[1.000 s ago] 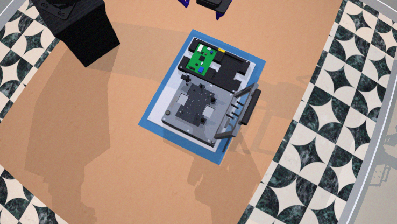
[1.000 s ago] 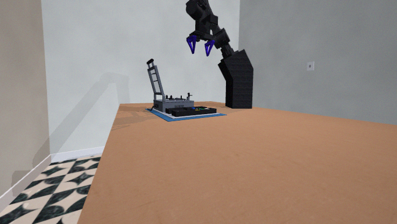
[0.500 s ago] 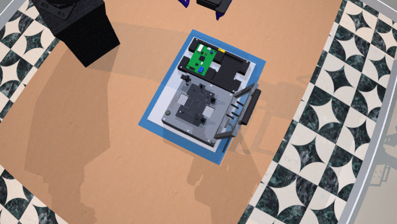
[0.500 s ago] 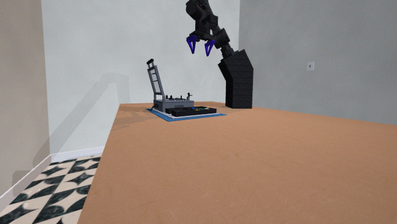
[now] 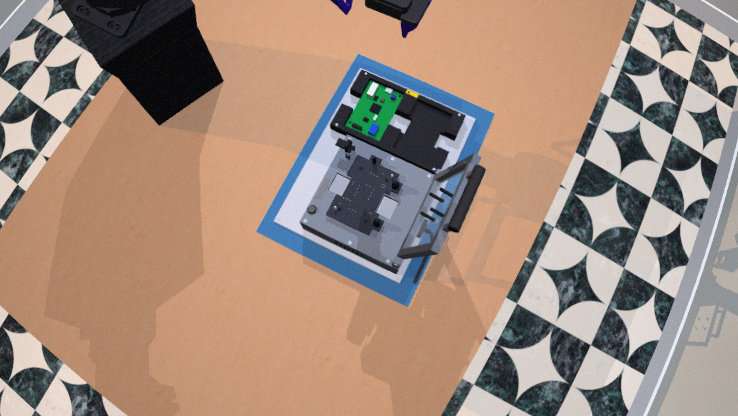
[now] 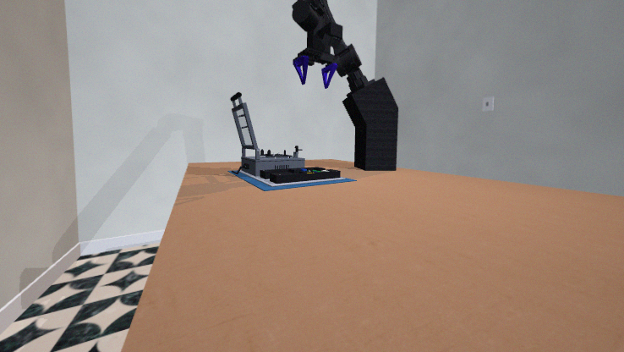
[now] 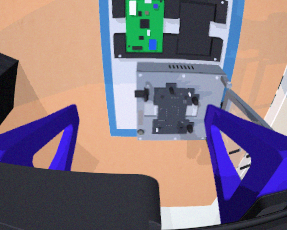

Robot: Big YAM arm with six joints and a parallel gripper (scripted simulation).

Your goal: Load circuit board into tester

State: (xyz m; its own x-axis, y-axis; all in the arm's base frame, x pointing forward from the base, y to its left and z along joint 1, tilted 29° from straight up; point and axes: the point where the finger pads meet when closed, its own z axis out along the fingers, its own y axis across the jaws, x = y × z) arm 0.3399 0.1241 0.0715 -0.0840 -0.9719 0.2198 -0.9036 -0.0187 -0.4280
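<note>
Right now the green circuit board is 290 mm below my hand. The rest, counted from my hand: clear lid: 170 mm ahead, 190 mm to the right, 120 mm below; then tester: 80 mm ahead, 140 mm to the right, 190 mm below; then dark latch hook: 10 mm behind, 110 mm to the right, 220 mm below.
</note>
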